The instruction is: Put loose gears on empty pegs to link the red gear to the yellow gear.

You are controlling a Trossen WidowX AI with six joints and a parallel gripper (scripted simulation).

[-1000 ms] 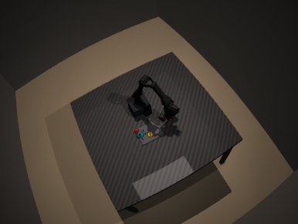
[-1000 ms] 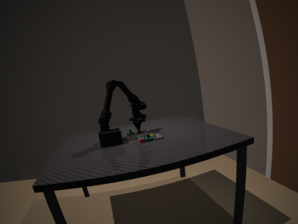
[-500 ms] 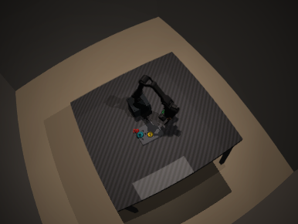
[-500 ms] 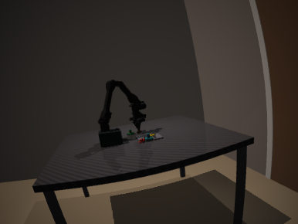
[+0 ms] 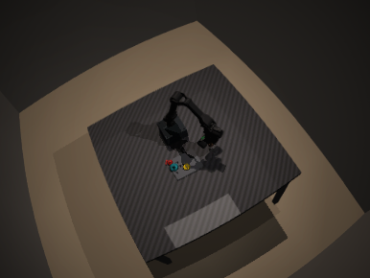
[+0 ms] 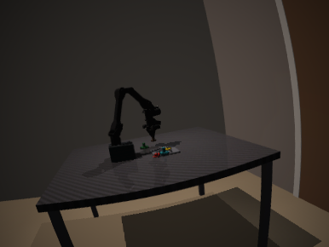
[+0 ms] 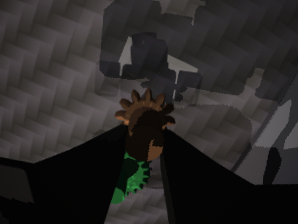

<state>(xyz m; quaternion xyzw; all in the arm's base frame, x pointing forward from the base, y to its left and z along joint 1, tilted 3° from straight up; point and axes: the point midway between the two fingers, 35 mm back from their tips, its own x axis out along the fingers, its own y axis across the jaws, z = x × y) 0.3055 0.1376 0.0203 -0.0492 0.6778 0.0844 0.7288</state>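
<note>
My gripper tip is now 230 mm to the left of the yellow gear, 50 mm above it and 30 mm short of it. From my gripper tip the other things lie so: brown gear: 10 mm below; then teal gear: 300 mm to the right, 40 mm below, 20 mm behind; then green gear: 80 mm behind, 50 mm below.
</note>
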